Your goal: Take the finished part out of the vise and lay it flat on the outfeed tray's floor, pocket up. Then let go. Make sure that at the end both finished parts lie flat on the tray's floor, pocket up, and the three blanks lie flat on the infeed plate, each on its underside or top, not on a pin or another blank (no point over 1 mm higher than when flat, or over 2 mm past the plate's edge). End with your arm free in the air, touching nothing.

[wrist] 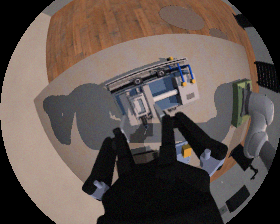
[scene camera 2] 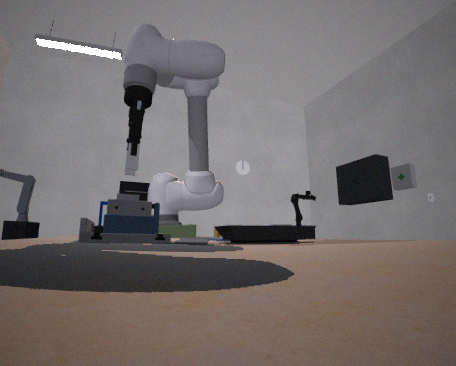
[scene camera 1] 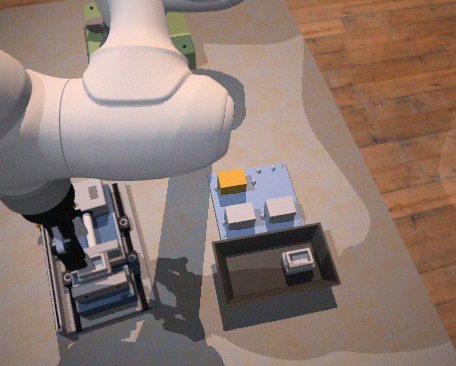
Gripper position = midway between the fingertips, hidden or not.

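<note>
Scene camera 1 lets me see my gripper [scene camera 1: 84, 251]. The gripper is also there in the wrist view [wrist: 141, 115], and scene camera 2 [scene camera 2: 130, 172] shows it too.
</note>
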